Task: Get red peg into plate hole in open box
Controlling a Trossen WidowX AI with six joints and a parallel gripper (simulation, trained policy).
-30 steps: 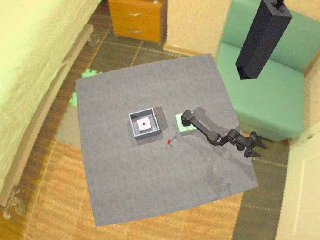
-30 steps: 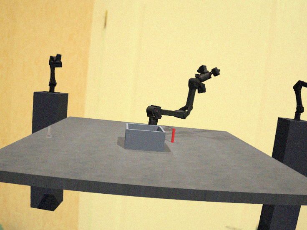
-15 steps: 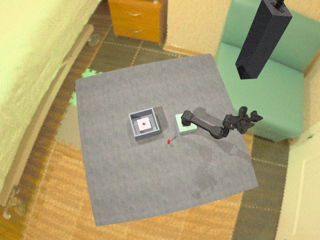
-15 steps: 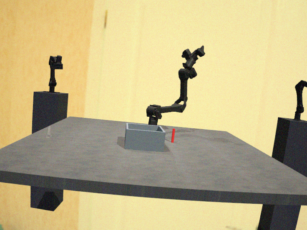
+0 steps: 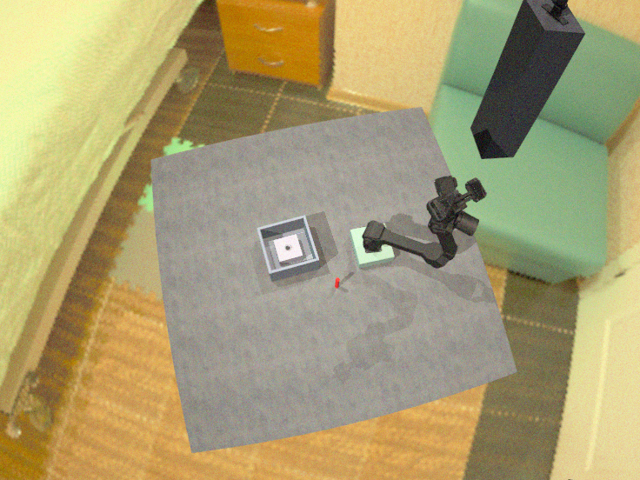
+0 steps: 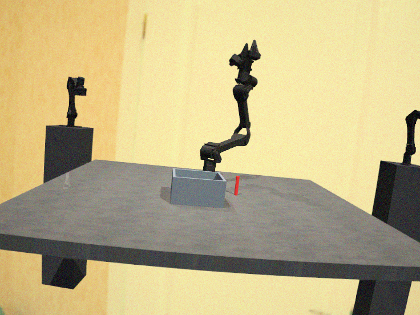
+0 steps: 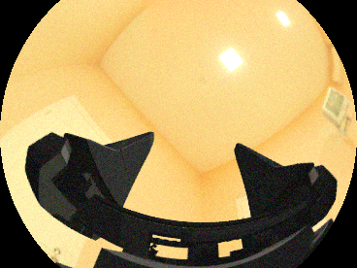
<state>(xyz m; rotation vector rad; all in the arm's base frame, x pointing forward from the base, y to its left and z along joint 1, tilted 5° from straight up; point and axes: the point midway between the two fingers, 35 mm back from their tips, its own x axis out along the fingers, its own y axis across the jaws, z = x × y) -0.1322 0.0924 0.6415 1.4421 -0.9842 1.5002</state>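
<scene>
Right now the red peg is 320 mm ahead of my gripper tip and 670 mm below it. The rest, counted from my gripper tip: grey box: 490 mm ahead, 160 mm to the right, 690 mm below; then pale plate: 490 mm ahead, 160 mm to the right, 670 mm below.
</scene>
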